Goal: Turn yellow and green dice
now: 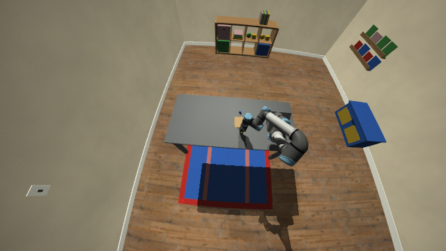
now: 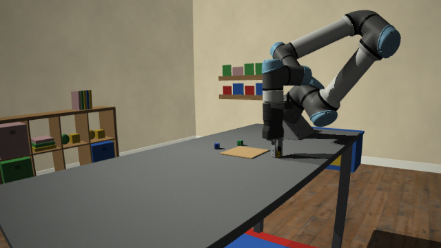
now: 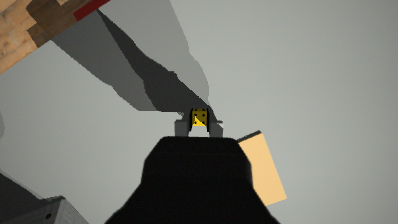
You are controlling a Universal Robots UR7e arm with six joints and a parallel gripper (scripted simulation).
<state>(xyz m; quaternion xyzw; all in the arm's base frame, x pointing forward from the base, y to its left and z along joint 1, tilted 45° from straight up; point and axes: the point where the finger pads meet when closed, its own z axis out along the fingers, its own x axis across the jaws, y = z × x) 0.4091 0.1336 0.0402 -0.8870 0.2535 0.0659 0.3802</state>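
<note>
My hand is 14 cm to the left of the tan mat and 2 cm above it. Also, from my hand: yellow die (1 cm below); then blue die (1 cm behind, 27 cm to the right, 1 cm below); then green die (11 cm behind, 21 cm to the right, 1 cm below).
</note>
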